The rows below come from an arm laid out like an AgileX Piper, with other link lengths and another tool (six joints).
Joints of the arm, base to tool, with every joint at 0 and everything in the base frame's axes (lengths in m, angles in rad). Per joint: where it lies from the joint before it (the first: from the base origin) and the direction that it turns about. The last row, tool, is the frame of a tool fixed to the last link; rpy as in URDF.
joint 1: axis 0 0 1 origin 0 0 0.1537
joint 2: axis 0 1 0 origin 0 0 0
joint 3: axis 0 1 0 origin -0.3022 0 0.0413
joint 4: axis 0.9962 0 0.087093 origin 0.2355 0 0.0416
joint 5: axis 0 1 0 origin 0 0 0
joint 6: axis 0.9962 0 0.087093 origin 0.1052 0 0.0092
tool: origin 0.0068 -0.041 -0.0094 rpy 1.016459 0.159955 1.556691
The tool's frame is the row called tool.
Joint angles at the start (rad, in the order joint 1, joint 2, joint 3, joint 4, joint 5, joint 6): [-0.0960, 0.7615, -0.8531, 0.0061, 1.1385, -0.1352]
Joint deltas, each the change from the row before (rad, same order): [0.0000, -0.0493, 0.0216, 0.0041, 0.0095, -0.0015]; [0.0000, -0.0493, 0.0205, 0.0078, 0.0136, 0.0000]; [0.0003, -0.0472, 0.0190, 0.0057, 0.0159, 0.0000]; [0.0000, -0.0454, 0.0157, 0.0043, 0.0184, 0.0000]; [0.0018, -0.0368, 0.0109, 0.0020, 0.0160, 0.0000]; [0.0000, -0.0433, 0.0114, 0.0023, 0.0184, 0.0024]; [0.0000, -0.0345, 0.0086, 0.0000, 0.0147, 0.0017]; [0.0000, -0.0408, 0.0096, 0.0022, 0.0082, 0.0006]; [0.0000, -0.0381, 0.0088, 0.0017, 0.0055, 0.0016]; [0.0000, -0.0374, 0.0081, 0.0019, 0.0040, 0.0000]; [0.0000, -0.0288, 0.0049, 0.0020, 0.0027, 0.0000]
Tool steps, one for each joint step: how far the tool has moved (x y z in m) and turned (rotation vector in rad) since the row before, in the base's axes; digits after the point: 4 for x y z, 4 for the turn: [-0.0115, 0.0015, -0.0023, 0.0014, -0.0184, 0.0021]; [-0.0115, 0.0019, -0.0030, 0.0061, -0.0159, 0.0019]; [-0.0110, 0.0017, -0.0033, 0.0042, -0.0128, 0.0020]; [-0.0106, 0.0015, -0.0031, 0.0029, -0.0116, 0.0016]; [-0.0084, 0.0011, -0.0024, 0.0008, -0.0100, 0.0028]; [-0.0098, 0.0012, -0.0028, 0.0022, -0.0137, -0.0006]; [-0.0077, 0.0008, -0.0023, -0.0001, -0.0112, -0.0009]; [-0.0081, 0.0010, -0.0023, 0.0002, -0.0231, 0.0006]; [-0.0072, 0.0009, -0.0023, 0.0003, -0.0239, -0.0003]; [-0.0068, 0.0008, -0.0022, -0.0007, -0.0253, 0.0010]; [-0.0051, 0.0007, -0.0015, -0.0003, -0.0213, 0.0010]
